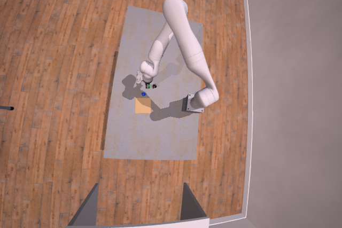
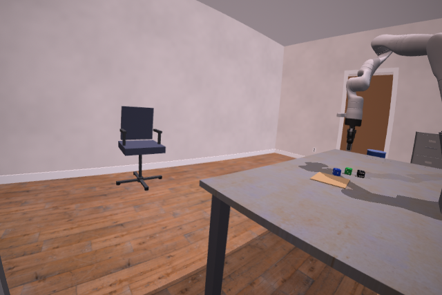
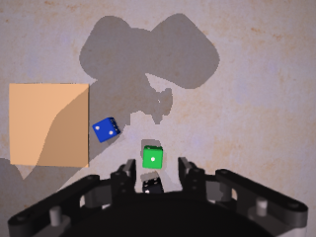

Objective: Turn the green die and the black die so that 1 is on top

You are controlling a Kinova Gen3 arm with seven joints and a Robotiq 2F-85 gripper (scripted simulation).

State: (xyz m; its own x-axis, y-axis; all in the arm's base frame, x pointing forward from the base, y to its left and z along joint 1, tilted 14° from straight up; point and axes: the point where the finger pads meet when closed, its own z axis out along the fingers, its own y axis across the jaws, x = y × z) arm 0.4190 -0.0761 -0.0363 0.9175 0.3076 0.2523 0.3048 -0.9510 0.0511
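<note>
Now: hand 12 cm above the green die and 2 cm past it. The rest, counted from my hand: black die: 12 cm below, 7 cm behind, 2 cm to the right; blue die: 12 cm below, 8 cm to the left, 1 cm ahead; tan mat: 19 cm to the left, 13 cm below, 2 cm behind.
</note>
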